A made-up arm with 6 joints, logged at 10 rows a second.
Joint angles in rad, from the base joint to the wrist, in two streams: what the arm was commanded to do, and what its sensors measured. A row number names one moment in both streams.
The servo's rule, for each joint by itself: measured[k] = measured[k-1] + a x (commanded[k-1-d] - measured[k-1]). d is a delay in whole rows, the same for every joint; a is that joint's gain. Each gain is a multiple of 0.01, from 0.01 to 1. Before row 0 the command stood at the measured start. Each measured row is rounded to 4 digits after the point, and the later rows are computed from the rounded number. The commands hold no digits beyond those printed.
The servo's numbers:
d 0
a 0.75 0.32 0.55 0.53 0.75 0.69
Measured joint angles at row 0:
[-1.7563, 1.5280, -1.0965, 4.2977, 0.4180, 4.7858]
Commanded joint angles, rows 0 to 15:
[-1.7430, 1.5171, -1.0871, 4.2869, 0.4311, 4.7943]
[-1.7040, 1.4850, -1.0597, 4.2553, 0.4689, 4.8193]
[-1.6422, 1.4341, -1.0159, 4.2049, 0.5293, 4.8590]
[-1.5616, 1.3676, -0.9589, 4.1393, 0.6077, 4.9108]
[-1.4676, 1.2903, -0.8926, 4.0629, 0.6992, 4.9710]
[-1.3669, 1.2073, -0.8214, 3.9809, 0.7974, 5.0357]
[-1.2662, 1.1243, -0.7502, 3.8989, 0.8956, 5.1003]
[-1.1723, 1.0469, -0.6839, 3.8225, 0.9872, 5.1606]
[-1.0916, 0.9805, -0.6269, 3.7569, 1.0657, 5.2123]
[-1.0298, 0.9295, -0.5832, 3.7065, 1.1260, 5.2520]
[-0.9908, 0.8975, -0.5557, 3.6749, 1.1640, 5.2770]
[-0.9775, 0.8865, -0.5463, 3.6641, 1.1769, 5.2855]
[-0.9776, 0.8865, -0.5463, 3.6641, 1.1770, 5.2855]
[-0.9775, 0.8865, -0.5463, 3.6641, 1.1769, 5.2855]
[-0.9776, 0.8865, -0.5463, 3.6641, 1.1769, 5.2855]
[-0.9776, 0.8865, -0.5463, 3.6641, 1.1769, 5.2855]
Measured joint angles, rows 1 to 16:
[-1.7463, 1.5245, -1.0913, 4.2920, 0.4278, 4.7917]
[-1.7146, 1.5119, -1.0739, 4.2725, 0.4586, 4.8107]
[-1.6603, 1.4870, -1.0420, 4.2367, 0.5116, 4.8440]
[-1.5863, 1.4488, -0.9963, 4.1851, 0.5837, 4.8901]
[-1.4973, 1.3981, -0.9393, 4.1203, 0.6703, 4.9459]
[-1.3995, 1.3370, -0.8745, 4.0464, 0.7656, 5.0079]
[-1.2995, 1.2689, -0.8061, 3.9682, 0.8631, 5.0717]
[-1.2041, 1.1979, -0.7389, 3.8910, 0.9562, 5.1330]
[-1.1197, 1.1283, -0.6773, 3.8199, 1.0383, 5.1877]
[-1.0523, 1.0647, -0.6255, 3.7598, 1.1041, 5.2321]
[-1.0062, 1.0112, -0.5871, 3.7148, 1.1490, 5.2631]
[-0.9847, 0.9713, -0.5647, 3.6879, 1.1699, 5.2786]
[-0.9794, 0.9442, -0.5546, 3.6753, 1.1752, 5.2834]
[-0.9780, 0.9257, -0.5500, 3.6694, 1.1765, 5.2848]
[-0.9777, 0.9132, -0.5480, 3.6666, 1.1768, 5.2853]
[-0.9776, 0.9047, -0.5471, 3.6653, 1.1769, 5.2854]

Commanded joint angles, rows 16 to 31:
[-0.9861, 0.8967, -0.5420, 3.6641, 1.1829, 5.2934]
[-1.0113, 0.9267, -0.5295, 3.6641, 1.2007, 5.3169]
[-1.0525, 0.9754, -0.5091, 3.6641, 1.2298, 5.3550]
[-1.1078, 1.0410, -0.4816, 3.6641, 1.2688, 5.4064]
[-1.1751, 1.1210, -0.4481, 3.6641, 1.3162, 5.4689]
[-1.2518, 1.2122, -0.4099, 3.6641, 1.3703, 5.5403]
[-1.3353, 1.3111, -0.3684, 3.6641, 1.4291, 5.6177]
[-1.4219, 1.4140, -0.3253, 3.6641, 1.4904, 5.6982]
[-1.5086, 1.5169, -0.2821, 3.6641, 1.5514, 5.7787]
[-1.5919, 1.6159, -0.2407, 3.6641, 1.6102, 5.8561]
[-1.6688, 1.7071, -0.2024, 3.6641, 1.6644, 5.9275]
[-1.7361, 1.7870, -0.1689, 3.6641, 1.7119, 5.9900]
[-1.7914, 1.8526, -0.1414, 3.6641, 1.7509, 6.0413]
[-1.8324, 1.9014, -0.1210, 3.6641, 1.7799, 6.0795]
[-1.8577, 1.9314, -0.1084, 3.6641, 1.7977, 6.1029]
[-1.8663, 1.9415, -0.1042, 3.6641, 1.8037, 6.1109]
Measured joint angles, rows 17 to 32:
[-0.9840, 0.9021, -0.5443, 3.6647, 1.1814, 5.2909]
[-1.0045, 0.9100, -0.5362, 3.6644, 1.1959, 5.3088]
[-1.0405, 0.9309, -0.5213, 3.6642, 1.2213, 5.3407]
[-1.0910, 0.9661, -0.4995, 3.6641, 1.2569, 5.3860]
[-1.1541, 1.0157, -0.4712, 3.6641, 1.3014, 5.4432]
[-1.2274, 1.0786, -0.4375, 3.6641, 1.3531, 5.5102]
[-1.3083, 1.1530, -0.3995, 3.6641, 1.4101, 5.5844]
[-1.3935, 1.2365, -0.3587, 3.6641, 1.4703, 5.6629]
[-1.4798, 1.3262, -0.3166, 3.6641, 1.5311, 5.7428]
[-1.5639, 1.4189, -0.2749, 3.6641, 1.5904, 5.8210]
[-1.6426, 1.5111, -0.2350, 3.6641, 1.6459, 5.8945]
[-1.7127, 1.5994, -0.1986, 3.6641, 1.6954, 5.9604]
[-1.7717, 1.6804, -0.1671, 3.6641, 1.7370, 6.0162]
[-1.8172, 1.7511, -0.1417, 3.6641, 1.7692, 6.0599]
[-1.8476, 1.8088, -0.1234, 3.6641, 1.7906, 6.0896]
[-1.8616, 1.8513, -0.1128, 3.6641, 1.8004, 6.1043]

